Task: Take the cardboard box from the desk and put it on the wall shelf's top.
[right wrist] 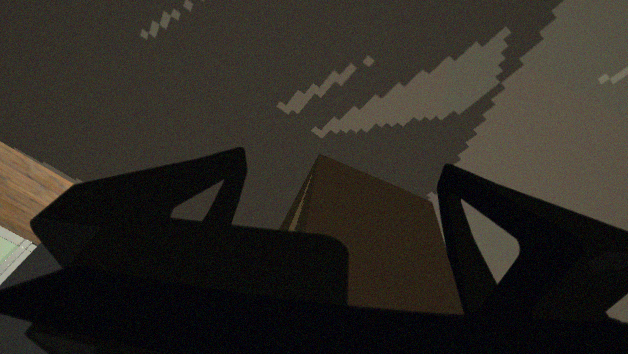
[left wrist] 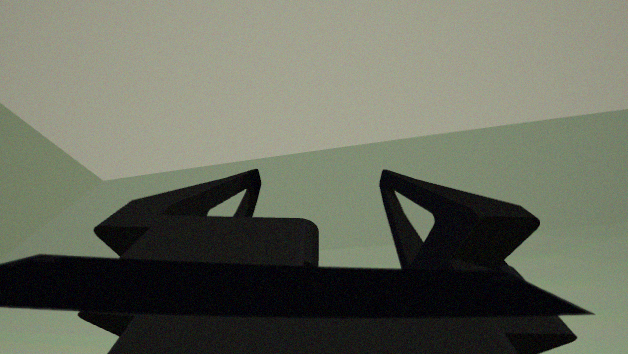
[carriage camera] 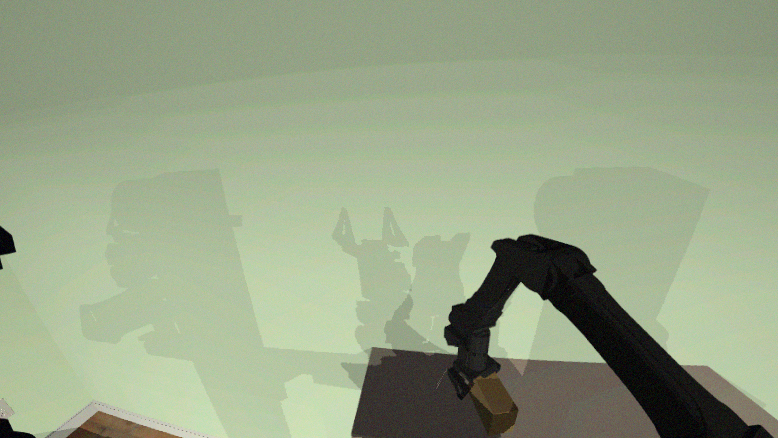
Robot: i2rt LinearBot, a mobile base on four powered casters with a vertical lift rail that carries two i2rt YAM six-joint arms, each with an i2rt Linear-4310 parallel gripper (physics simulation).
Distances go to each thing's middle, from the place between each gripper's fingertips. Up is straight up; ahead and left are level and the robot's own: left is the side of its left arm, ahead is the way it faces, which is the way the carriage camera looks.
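Scene:
From my left hand, the brown cardboard box [right wrist: 399, 274] is 27 cm ahead, 60 cm to the right and 63 cm below.
As for my right gripper, it's 5 cm past the brown cardboard box, 3 cm to the left of it and 4 cm below it.

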